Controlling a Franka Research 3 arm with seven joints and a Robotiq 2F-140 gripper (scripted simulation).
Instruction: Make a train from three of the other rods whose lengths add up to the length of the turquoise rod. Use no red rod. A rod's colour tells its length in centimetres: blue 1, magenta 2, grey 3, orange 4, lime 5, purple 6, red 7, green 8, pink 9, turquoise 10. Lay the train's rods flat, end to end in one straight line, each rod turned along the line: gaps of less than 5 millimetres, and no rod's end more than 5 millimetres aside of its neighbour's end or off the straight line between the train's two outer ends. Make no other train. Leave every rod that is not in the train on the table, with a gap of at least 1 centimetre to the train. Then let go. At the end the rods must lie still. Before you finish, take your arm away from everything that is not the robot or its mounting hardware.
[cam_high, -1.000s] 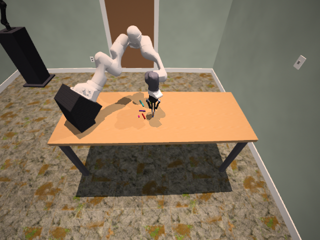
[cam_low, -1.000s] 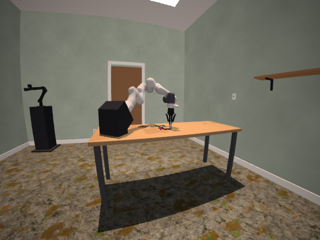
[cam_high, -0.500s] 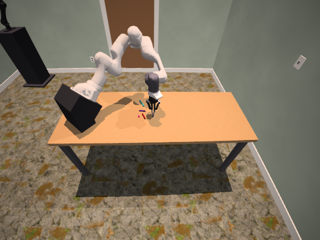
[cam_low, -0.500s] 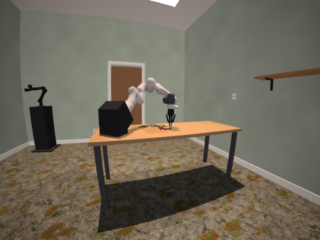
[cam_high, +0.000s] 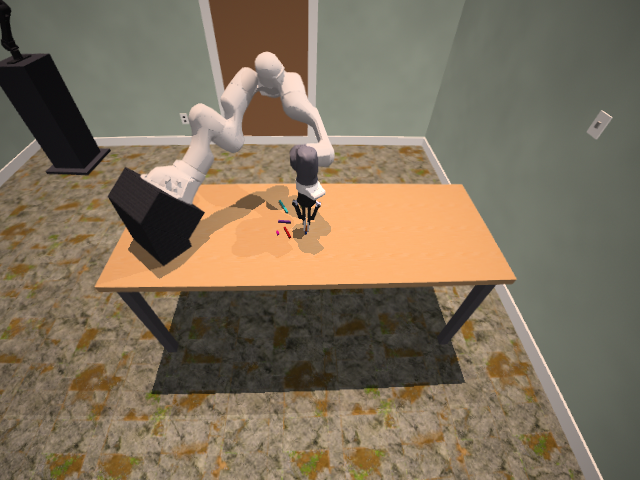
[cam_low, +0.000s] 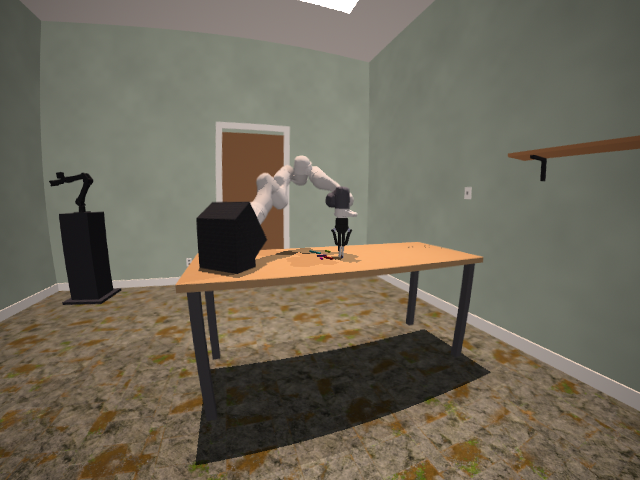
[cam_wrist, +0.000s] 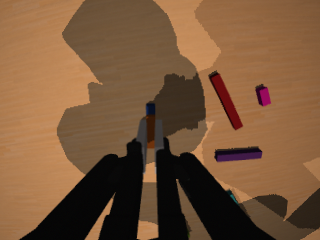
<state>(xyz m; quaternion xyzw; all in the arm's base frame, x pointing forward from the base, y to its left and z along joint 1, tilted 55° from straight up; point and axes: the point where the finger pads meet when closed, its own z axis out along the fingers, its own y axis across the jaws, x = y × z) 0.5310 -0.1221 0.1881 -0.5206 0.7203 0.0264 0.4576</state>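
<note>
Now: the orange rod 30 mm below my hand. From my hand the other things lie so: blue rod 30 mm to the right, 30 mm below; purple rod 110 mm behind, 40 mm to the left, 30 mm below; red rod 90 mm behind, 30 mm to the right, 30 mm below.
</note>
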